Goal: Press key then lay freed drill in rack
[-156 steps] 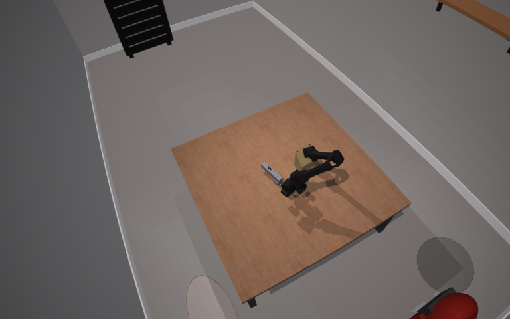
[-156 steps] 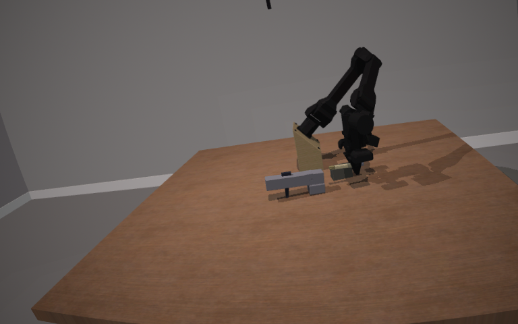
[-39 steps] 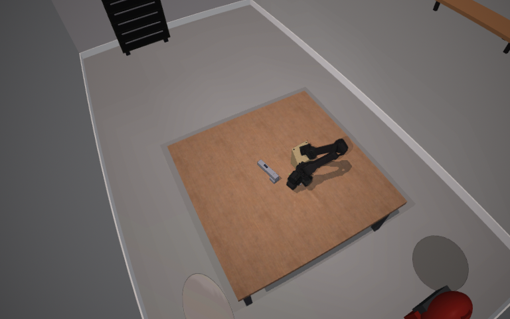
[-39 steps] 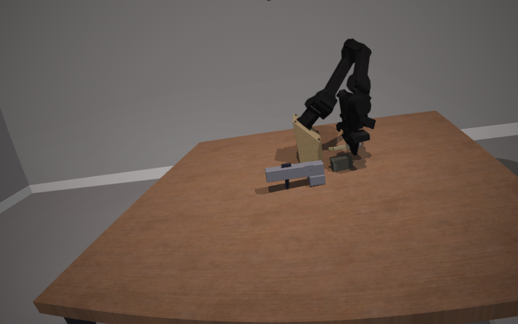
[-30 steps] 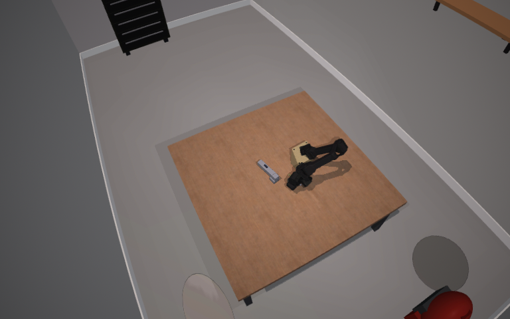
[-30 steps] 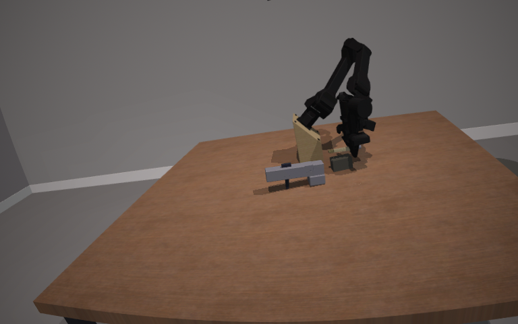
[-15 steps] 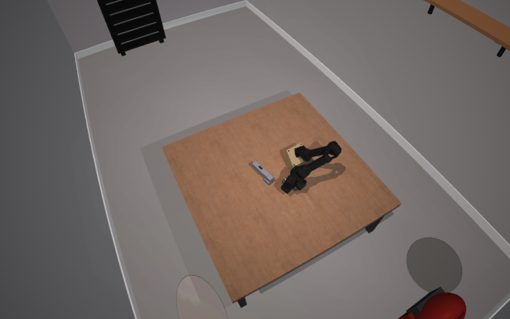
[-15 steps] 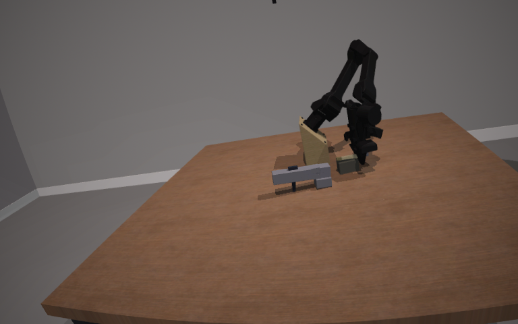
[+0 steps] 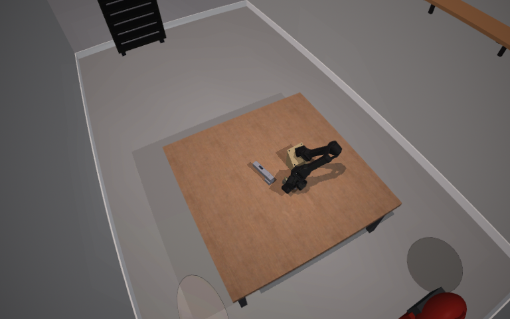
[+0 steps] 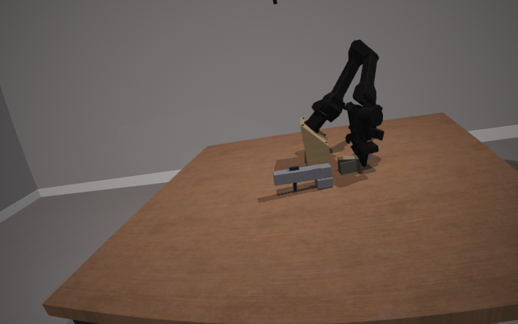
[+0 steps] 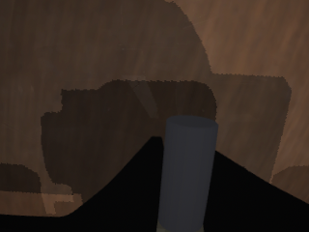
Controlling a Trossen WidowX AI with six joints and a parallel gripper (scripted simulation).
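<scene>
Right now the drill is 40 mm to the right of my gripper tip, 40 mm above it and 10 mm ahead of it. From my gripper tip the other things lie so: dark olive rack 50 mm to the right, 10 mm ahead, 10 mm above; then dark key 220 mm to the right, 140 mm ahead, 50 mm above; then grey housing block 190 mm to the right, 130 mm ahead, 40 mm above.
</scene>
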